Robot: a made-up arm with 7 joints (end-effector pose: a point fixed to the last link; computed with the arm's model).
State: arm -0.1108 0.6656 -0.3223 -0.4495 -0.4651 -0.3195 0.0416
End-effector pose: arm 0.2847 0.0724 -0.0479 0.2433 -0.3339 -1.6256
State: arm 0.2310 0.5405 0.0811 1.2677 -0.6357 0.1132 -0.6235
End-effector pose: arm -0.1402 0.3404 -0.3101 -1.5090 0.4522 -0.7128
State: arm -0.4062 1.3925 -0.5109 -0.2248 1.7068 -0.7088 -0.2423
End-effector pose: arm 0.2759 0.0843 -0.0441 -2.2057 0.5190 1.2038
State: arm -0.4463 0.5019 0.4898 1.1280 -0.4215 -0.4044 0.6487
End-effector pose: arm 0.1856 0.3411 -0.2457 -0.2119 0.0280 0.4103
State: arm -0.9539 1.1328 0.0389 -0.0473 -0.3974 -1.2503 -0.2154
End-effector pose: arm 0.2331 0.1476 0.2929 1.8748 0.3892 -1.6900
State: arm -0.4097 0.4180 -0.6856 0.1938 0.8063 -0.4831 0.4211
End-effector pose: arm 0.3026 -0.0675 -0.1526 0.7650 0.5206 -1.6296
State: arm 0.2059 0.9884 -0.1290 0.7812 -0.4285 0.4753 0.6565
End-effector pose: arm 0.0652 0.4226 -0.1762 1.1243 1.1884 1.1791
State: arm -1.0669 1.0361 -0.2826 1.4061 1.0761 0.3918 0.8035
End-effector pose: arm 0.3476 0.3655 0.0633 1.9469 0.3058 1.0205
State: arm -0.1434 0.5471 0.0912 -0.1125 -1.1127 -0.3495 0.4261
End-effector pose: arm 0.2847 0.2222 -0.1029 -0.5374 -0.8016 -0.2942
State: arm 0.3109 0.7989 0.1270 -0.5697 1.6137 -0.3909 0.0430
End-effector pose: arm 0.1839 0.0864 -0.0631 2.7574 1.0680 0.4214
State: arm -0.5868 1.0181 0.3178 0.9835 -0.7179 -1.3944 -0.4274
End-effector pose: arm 0.2117 0.4027 0.0577 1.1833 -0.1654 -0.9755
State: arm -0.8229 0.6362 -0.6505 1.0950 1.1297 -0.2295 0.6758
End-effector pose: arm 0.4108 0.1334 -0.1592 1.8309 1.1070 -0.1549
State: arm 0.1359 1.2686 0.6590 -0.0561 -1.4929 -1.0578 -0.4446
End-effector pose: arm 0.1887 0.3282 0.1789 1.2661 -0.3432 -1.6539
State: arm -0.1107 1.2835 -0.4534 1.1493 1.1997 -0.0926 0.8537
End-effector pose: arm 0.1666 0.4212 -0.0997 -3.0549 0.7954 1.4330
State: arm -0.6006 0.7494 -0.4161 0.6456 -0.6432 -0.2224 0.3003
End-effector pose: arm 0.3887 0.2250 -0.1143 -0.0670 0.0758 -0.7608
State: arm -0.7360 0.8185 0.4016 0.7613 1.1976 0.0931 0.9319
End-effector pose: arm 0.3384 0.3196 0.0442 1.5197 0.0110 0.4512
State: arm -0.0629 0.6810 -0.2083 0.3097 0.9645 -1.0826 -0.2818
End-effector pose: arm 0.2300 0.1204 -0.1940 -0.2744 0.9074 -2.7312
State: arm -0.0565 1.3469 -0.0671 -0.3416 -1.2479 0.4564 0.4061
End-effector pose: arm 0.3049 0.1893 0.0081 -0.4669 0.3088 -0.9798
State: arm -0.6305 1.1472 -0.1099 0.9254 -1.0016 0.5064 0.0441
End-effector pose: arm 0.2781 0.4162 -0.0045 -0.5903 0.2636 -0.3287
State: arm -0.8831 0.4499 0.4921 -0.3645 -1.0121 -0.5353 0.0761
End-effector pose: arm 0.2689 0.2142 0.1784 2.0399 -0.8478 -2.6250
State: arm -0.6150 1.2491 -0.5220 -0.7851 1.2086 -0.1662 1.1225
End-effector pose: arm 0.1904 -0.0425 0.1072 2.3231 0.1322 -1.4093
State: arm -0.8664 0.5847 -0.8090 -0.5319 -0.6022 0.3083 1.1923
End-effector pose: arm 0.3108 -0.1063 0.0790 0.1558 -0.3415 -1.0800
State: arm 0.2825 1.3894 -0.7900 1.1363 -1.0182 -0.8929 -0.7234
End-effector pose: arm 0.0745 0.4660 -0.0628 -1.0965 0.7228 -1.8365
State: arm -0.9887 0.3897 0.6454 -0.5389 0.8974 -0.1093 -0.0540
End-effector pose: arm 0.1785 0.1475 0.2279 1.4125 -0.4241 -0.4131
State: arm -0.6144 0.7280 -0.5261 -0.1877 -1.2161 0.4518 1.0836
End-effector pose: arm 0.3724 0.0327 -0.0469 -0.5181 0.1375 -0.7063
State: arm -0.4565 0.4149 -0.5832 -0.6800 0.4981 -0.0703 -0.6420
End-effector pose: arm 0.2426 -0.0747 0.0642 0.5883 0.7242 -2.1380
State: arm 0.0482 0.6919 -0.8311 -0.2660 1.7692 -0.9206 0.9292
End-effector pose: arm 0.0882 -0.0514 -0.1928 1.1230 0.6097 -2.2499
